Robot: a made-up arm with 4 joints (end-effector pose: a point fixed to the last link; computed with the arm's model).
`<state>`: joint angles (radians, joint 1 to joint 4).
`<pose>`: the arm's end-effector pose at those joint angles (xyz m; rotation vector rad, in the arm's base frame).
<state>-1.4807 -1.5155 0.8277 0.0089</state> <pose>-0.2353 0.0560 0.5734 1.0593 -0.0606 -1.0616</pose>
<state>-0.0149 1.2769 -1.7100 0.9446</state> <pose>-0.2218 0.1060 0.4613 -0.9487 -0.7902 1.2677</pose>
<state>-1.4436 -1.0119 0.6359 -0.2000</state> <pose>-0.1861 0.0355 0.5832 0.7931 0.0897 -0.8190</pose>
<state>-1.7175 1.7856 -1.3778 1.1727</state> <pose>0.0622 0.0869 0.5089 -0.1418 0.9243 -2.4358</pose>
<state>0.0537 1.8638 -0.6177 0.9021</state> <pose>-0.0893 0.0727 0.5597 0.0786 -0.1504 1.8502</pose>
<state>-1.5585 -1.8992 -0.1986 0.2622</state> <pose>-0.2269 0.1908 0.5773 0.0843 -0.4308 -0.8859</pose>
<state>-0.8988 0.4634 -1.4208 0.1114</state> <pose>-0.2426 0.0707 0.4802 -0.2055 -1.1556 0.8897</pose>
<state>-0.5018 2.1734 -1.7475 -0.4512</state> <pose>-0.0726 0.0797 0.4302 1.2848 -1.5785 1.3860</pose>
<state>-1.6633 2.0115 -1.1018 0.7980</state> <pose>0.0533 0.1256 0.5158 -0.5778 0.5296 -2.5454</pose>
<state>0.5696 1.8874 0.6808 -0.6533</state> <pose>-0.0048 0.1342 0.5595 0.6005 0.3214 -0.3724</pose>
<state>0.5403 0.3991 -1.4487 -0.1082</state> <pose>-0.1472 0.3395 0.4541 -0.9840 -0.9903 -0.5735</pose>
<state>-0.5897 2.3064 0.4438 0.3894</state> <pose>0.0259 0.2147 0.5622 0.4098 1.1331 2.0790</pose>
